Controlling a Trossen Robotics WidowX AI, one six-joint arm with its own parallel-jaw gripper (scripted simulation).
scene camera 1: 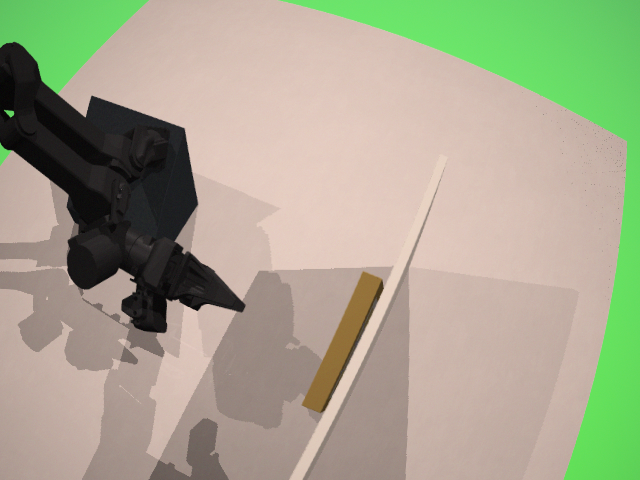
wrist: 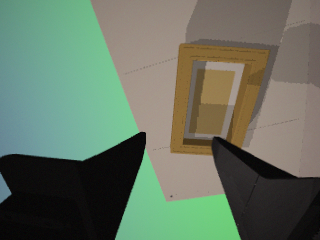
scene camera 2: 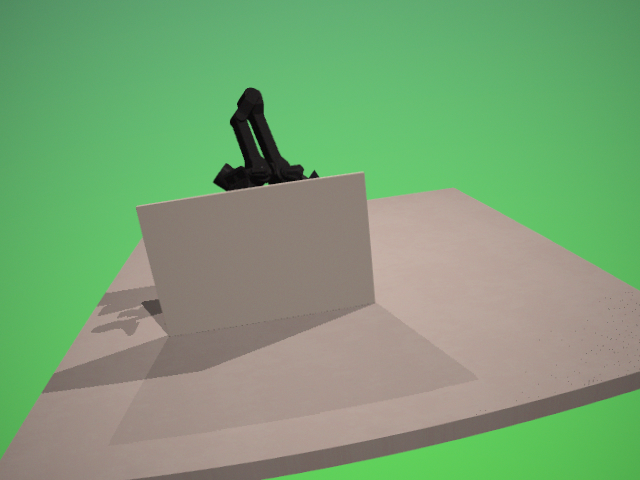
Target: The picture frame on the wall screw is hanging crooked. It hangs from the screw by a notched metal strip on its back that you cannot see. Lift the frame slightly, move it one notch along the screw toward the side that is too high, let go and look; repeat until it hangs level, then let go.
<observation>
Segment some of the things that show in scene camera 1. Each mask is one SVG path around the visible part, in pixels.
My gripper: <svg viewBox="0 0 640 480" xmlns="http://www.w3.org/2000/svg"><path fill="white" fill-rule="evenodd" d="M132 245L127 259L127 272L135 277L134 279L130 278L130 281L137 284L136 292L132 292L131 296L122 299L121 310L133 318L130 321L134 324L135 328L152 333L166 333L167 300L173 302L172 300L179 299L180 303L196 311L199 311L199 308L206 304L211 304L232 311L243 312L245 303L233 293L215 271L209 266L202 264L189 251L185 254L182 253L184 248L178 243L166 237L156 240L151 235L143 234Z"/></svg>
A picture frame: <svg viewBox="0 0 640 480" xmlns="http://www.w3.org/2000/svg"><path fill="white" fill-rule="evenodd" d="M380 277L375 277L363 271L336 334L301 404L302 406L318 413L326 411L326 407L358 344L355 346L356 341L360 342L384 290L383 280Z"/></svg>
</observation>
